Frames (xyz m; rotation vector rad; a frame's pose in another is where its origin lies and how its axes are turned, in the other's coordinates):
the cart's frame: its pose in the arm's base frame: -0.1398 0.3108 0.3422 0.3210 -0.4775 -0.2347
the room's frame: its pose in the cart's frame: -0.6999 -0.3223 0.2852 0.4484 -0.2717 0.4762
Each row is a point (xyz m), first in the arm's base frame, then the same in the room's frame.
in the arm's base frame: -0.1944 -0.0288 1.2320
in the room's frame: 1.2784 -0.1026 0.1821
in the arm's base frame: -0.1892 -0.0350 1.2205
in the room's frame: 1.2726 -0.1143 0.1769
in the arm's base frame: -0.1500 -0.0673 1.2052
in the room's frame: 1.2847 -0.1645 0.1648
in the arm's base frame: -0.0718 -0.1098 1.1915
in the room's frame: 1.3223 -0.2410 0.1356
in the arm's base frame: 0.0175 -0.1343 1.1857
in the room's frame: 1.3731 -0.3056 0.0926
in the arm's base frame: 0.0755 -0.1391 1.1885
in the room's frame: 1.4114 -0.3362 0.0612
